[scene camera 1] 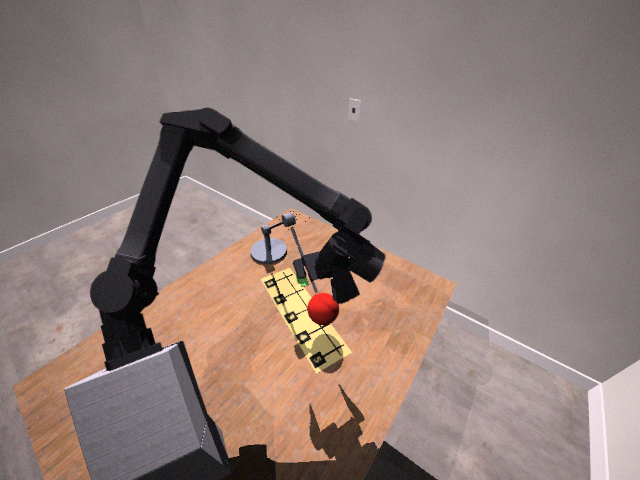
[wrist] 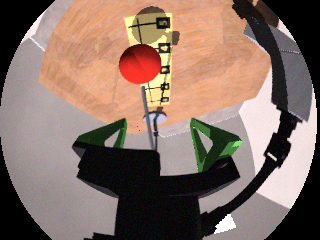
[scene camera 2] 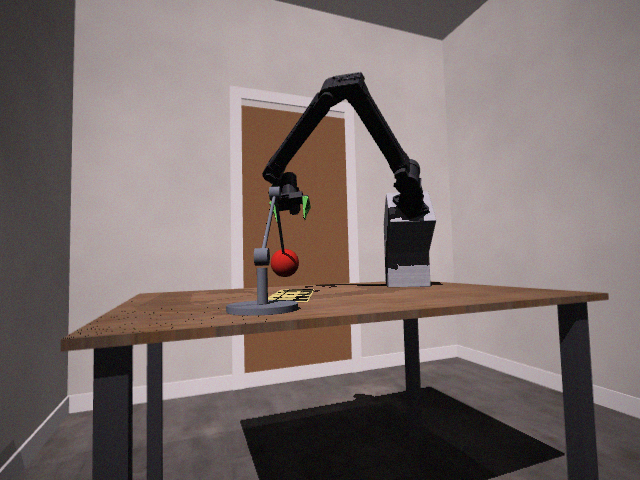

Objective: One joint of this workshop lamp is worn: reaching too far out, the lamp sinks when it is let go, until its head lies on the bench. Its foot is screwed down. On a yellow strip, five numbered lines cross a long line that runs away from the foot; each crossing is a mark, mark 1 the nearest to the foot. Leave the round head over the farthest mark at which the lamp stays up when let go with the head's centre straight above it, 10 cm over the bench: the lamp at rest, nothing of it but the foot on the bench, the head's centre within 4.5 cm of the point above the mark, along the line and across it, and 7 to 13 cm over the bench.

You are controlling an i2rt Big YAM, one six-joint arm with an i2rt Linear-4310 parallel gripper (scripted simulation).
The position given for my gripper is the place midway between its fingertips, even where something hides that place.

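Note:
Round red lamp head (scene camera 1: 322, 309), visible also at (wrist: 140, 63). Yellow strip (wrist: 155, 30). Round grey foot (scene camera 1: 275, 250). My gripper (wrist: 158, 121).

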